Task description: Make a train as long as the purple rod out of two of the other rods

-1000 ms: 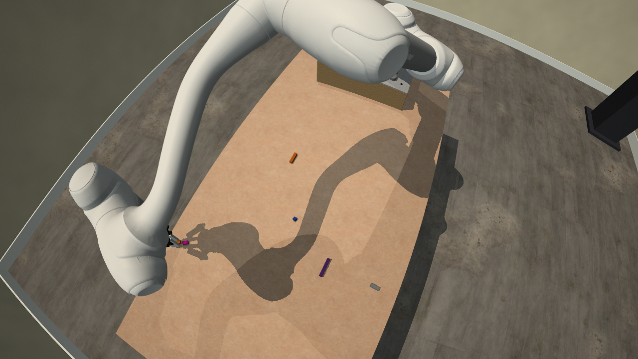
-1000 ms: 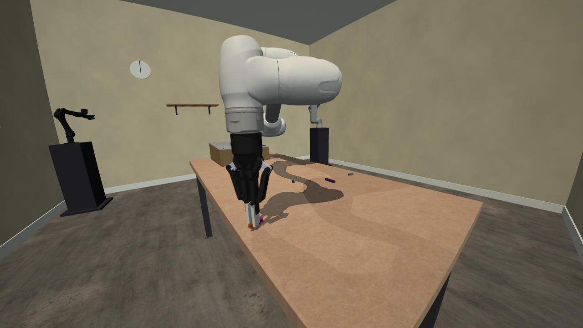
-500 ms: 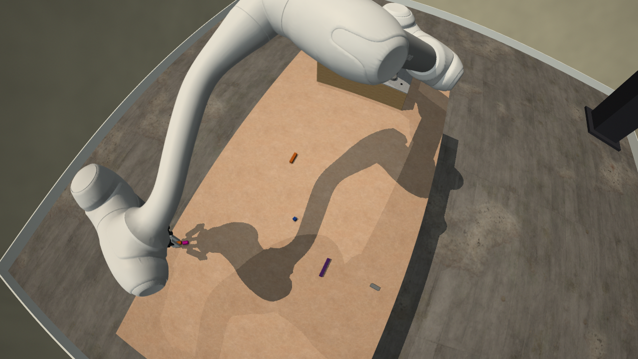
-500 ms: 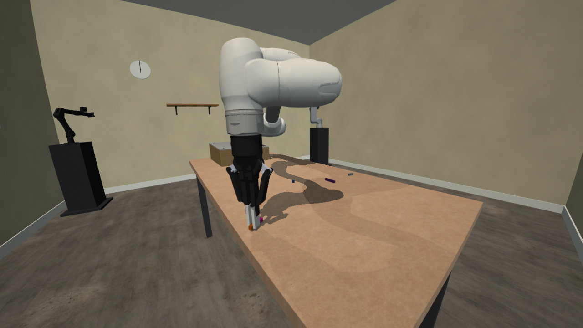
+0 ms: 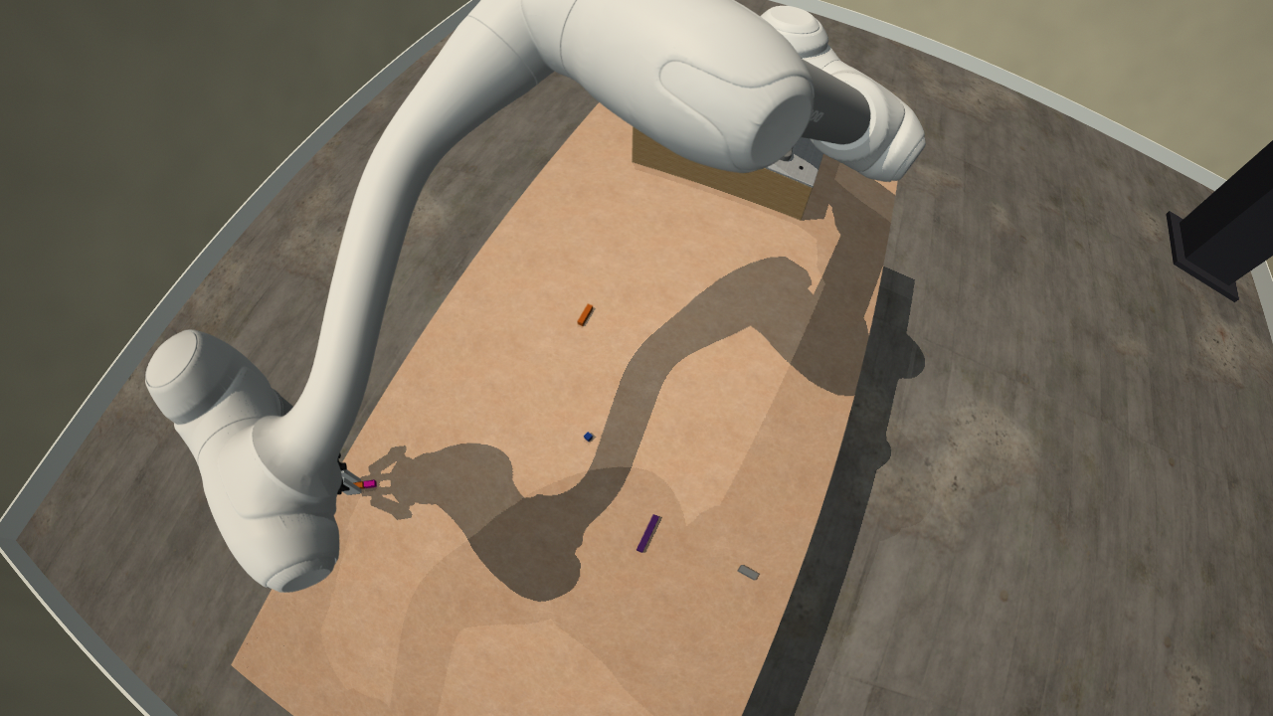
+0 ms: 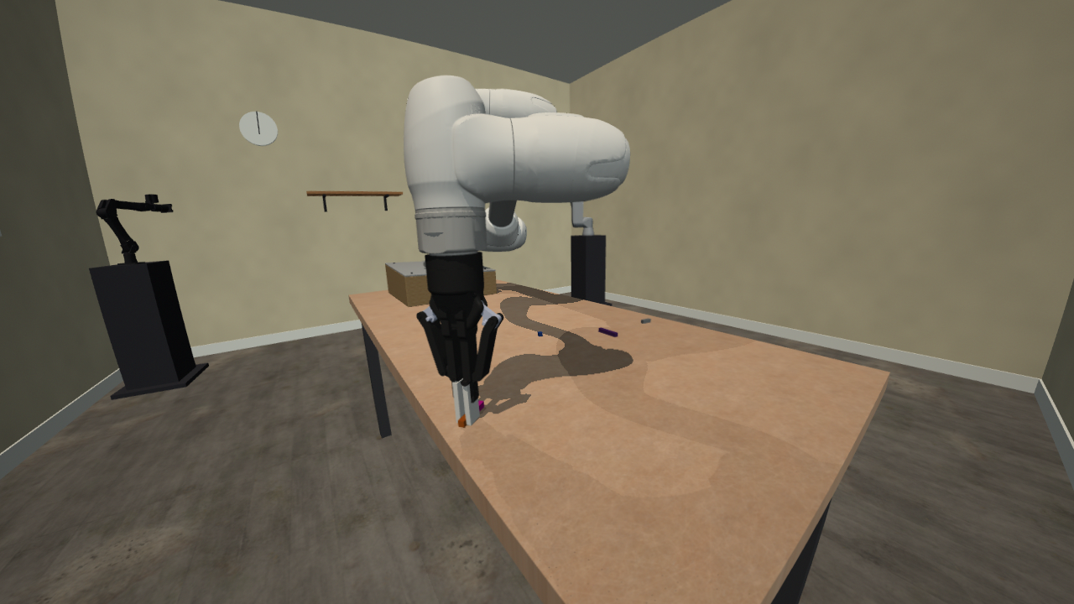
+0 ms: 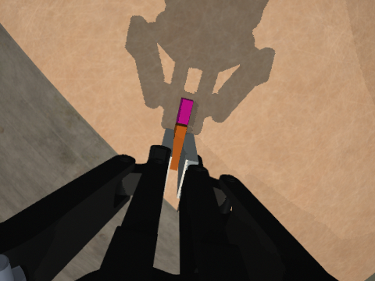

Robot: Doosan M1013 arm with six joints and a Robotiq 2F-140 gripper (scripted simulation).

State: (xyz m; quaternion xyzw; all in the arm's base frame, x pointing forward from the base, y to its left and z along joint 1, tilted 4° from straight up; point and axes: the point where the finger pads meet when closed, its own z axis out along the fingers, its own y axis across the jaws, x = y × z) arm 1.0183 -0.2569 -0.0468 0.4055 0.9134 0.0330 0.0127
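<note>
The orange rod is 30 mm below my hand. From my hand the other things lie so: purple rod (200 mm behind, 440 mm to the left, 30 mm below); then magenta rod (20 mm behind, 20 mm to the left, 30 mm below); then blue rod (290 mm behind, 290 mm to the left, 30 mm below).
</note>
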